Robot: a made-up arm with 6 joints. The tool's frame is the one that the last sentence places.
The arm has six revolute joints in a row. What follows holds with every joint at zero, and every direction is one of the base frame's.
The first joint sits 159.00 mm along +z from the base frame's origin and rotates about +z.
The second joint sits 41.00 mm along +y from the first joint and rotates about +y.
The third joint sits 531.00 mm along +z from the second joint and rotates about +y.
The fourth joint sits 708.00 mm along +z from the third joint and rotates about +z.
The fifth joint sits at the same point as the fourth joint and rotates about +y.
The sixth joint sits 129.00 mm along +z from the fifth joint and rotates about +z.
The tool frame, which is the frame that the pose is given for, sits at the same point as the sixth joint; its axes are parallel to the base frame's.
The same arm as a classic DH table. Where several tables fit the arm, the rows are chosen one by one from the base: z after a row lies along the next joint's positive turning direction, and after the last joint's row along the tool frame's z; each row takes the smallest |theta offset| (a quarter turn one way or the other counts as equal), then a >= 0, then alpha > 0; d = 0 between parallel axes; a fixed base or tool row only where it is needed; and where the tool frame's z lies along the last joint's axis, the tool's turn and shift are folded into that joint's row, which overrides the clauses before.
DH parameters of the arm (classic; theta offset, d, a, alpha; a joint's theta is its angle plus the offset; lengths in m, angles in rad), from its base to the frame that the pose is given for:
joint 1: 0 0.159 0 -1.5708
joint 2: -1.5708 0 0.531 0
joint 3: 1.5708 0.041 0 1.5708
joint 4: 0 0.708 0 -1.5708
joint 5: 0 0 0 1.5708
joint 6: 0 0.129 0 0

